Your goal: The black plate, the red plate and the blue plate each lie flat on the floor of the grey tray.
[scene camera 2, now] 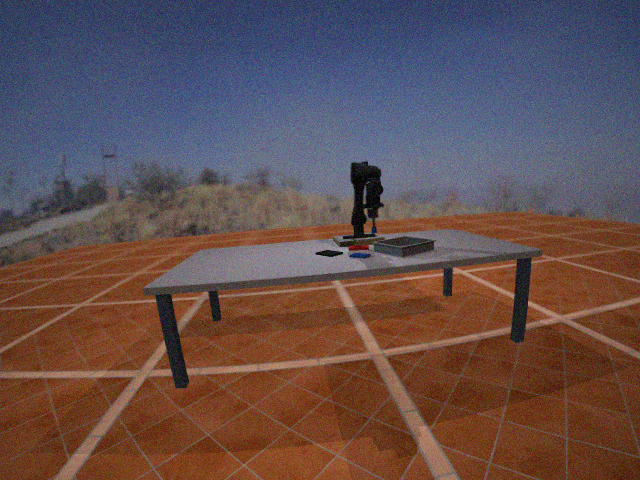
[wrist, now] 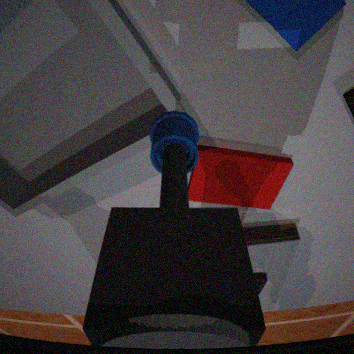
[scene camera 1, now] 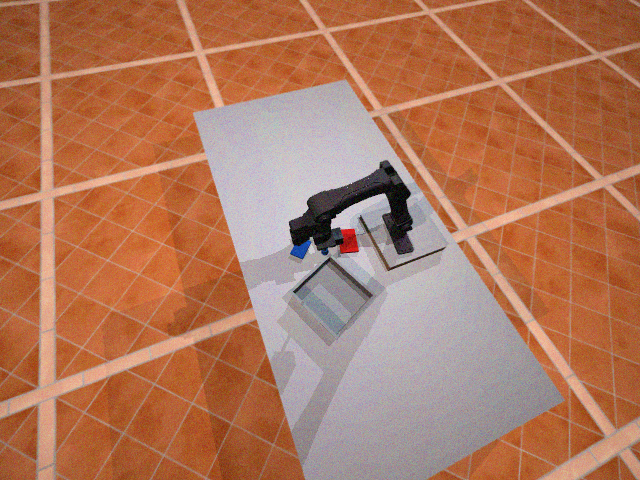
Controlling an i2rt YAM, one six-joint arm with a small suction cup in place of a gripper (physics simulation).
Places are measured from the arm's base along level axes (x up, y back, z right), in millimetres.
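Where they show: hand, tool point: (scene camera 2: 374,232) (wrist: 174,133) (scene camera 1: 325,252); arm's base, link origin: (scene camera 2: 359,237) (scene camera 1: 397,232).
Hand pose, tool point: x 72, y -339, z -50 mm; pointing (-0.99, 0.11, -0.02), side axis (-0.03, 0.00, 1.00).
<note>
Things, the pixels of their top centre, and the offset from my tool point. Level surfaces: height alone.
- red plate, top centre: (wrist: 237,182) (scene camera 1: 347,240) (scene camera 2: 358,246) dx -93, dy +127, dz +72 mm
- blue plate, top centre: (scene camera 1: 300,247) (scene camera 2: 360,254) dx -94, dy -77, dz +84 mm
- black plate, top centre: (scene camera 2: 329,252) dx -94, dy +28, dz +237 mm
- grey tray, top centre: (scene camera 1: 333,293) (scene camera 2: 403,241) dx -54, dy -4, dz -150 mm
- long grey table, surface height: dx -104 mm
The red plate (scene camera 1: 349,240) (scene camera 2: 358,248) (wrist: 240,177) lies flat on the table outside the tray. The blue plate (scene camera 1: 300,250) (scene camera 2: 359,255) (wrist: 300,17) lies flat on the table, partly covered by the arm in scene camera 1. The black plate (scene camera 2: 329,253) lies flat left of the blue one; its edge (wrist: 350,102) shows in the wrist view, and the arm seems to hide it in scene camera 1. The grey tray (scene camera 1: 352,277) (scene camera 2: 387,248) (wrist: 95,152) shows no plate on its visible floor. My blue suction cup (scene camera 1: 324,251) (scene camera 2: 373,229) (wrist: 174,142) is open and bare, above the table near the tray's corner.
The arm's base stands on a pale block with brown edges (scene camera 1: 374,242) (wrist: 272,233), beside the red plate. The tray's raised walls stand close to the cup. The long grey table (scene camera 1: 439,361) (scene camera 2: 232,271) has open edges above the tiled floor.
</note>
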